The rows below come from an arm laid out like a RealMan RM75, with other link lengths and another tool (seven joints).
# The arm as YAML. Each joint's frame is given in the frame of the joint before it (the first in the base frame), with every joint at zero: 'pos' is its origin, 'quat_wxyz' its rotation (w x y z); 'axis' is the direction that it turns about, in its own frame. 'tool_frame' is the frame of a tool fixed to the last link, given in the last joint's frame.
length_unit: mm
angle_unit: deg
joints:
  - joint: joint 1
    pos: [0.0, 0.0, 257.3]
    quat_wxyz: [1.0, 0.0, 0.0, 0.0]
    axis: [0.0, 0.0, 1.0]
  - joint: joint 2
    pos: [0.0, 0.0, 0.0]
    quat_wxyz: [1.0, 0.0, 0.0, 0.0]
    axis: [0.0, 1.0, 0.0]
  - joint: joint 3
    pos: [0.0, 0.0, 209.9]
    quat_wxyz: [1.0, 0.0, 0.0, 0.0]
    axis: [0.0, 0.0, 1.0]
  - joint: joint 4
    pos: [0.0, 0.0, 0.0]
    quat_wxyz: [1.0, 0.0, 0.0, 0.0]
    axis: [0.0, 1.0, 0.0]
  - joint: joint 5
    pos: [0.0, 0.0, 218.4]
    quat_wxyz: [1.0, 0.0, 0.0, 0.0]
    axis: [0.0, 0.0, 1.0]
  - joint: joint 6
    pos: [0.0, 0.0, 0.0]
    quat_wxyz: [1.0, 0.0, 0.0, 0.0]
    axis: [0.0, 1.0, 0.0]
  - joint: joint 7
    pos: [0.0, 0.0, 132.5]
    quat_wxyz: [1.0, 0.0, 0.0, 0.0]
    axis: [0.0, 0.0, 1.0]
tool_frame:
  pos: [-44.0, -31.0, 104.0]
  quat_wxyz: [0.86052, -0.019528, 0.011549, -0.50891]
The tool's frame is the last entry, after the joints.
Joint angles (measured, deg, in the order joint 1, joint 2, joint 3, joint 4, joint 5, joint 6, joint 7), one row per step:
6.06 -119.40 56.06 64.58 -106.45 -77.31 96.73
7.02 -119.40 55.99 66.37 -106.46 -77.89 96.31
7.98 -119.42 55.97 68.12 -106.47 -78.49 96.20
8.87 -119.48 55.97 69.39 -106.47 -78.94 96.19
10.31 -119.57 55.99 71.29 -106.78 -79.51 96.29
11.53 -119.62 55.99 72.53 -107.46 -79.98 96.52
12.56 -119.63 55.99 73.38 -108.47 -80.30 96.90
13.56 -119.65 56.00 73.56 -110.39 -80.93 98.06
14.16 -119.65 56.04 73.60 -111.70 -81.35 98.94
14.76 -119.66 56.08 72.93 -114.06 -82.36 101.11
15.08 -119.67 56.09 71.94 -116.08 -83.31 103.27
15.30 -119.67 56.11 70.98 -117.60 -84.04 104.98
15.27 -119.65 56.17 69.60 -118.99 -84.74 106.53
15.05 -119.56 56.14 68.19 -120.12 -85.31 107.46
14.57 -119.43 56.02 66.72 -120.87 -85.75 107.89
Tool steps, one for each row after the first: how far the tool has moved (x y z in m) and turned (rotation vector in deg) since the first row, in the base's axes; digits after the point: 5 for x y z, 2 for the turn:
0.00291 -0.00269 0.00509 0.23 0.60 -0.59
0.00599 -0.00544 0.00972 0.48 1.41 -1.33
0.00737 -0.00846 0.01271 0.65 2.03 -1.72
0.00943 -0.01297 0.01806 1.16 2.88 -2.25
0.01079 -0.01687 0.02285 1.82 3.26 -2.61
0.01204 -0.01979 0.02791 2.70 3.38 -2.91
0.01413 -0.02278 0.03362 4.16 3.09 -3.62
0.01568 -0.02454 0.03735 5.16 2.94 -4.16
0.01863 -0.02673 0.04245 6.98 2.66 -5.47
0.02048 -0.02840 0.04630 8.63 2.45 -6.60
0.02103 -0.02994 0.04887 9.90 2.26 -7.31
0.02076 -0.03104 0.04984 10.95 1.79 -7.82
0.01994 -0.03164 0.05040 11.70 1.05 -8.02
0.01871 -0.03144 0.04994 12.06 0.15 -8.00

